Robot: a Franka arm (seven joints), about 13 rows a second.
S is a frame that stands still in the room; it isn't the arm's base.
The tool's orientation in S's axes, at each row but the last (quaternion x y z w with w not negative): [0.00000, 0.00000, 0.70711, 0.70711]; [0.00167, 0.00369, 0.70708, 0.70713]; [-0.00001, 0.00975, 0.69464, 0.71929]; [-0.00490, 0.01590, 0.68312, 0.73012]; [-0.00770, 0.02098, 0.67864, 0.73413]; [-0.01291, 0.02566, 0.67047, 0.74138]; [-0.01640, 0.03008, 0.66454, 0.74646]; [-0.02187, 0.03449, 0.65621, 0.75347]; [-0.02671, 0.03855, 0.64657, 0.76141]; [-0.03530, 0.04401, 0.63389, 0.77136]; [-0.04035, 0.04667, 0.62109, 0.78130]
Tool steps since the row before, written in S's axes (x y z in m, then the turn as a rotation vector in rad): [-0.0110, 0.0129, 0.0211, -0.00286, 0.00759, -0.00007]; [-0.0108, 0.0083, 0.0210, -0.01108, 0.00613, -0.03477]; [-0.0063, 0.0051, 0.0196, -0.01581, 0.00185, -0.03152]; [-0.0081, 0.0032, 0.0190, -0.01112, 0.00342, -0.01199]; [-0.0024, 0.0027, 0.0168, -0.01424, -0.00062, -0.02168]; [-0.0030, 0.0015, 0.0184, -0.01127, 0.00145, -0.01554]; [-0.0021, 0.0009, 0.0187, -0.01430, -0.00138, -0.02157]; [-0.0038, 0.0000, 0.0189, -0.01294, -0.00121, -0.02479]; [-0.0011, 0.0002, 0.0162, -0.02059, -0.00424, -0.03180]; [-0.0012, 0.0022, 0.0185, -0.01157, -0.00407, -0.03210]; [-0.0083, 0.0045, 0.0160, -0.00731, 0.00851, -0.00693]
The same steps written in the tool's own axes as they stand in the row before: [0.0129, 0.0110, 0.0211, 0.00759, 0.00286, -0.00007]; [0.0082, 0.0110, 0.0209, 0.00623, 0.01082, -0.03484]; [0.0046, 0.0067, 0.0196, 0.00174, 0.01544, -0.03171]; [0.0021, 0.0086, 0.0189, 0.00303, 0.01115, -0.01207]; [0.0018, 0.0029, 0.0168, -0.00083, 0.01377, -0.02197]; [0.0002, 0.0034, 0.0184, 0.00118, 0.01112, -0.01567]; [-0.0006, 0.0025, 0.0187, -0.00157, 0.01371, -0.02194]; [-0.0020, 0.0040, 0.0187, -0.00096, 0.01234, -0.02510]; [-0.0015, 0.0013, 0.0161, -0.00451, 0.01933, -0.03254]; [-0.0002, 0.0016, 0.0186, -0.00258, 0.01052, -0.03261]; [0.0005, 0.0090, 0.0162, 0.00744, 0.00907, -0.00601]
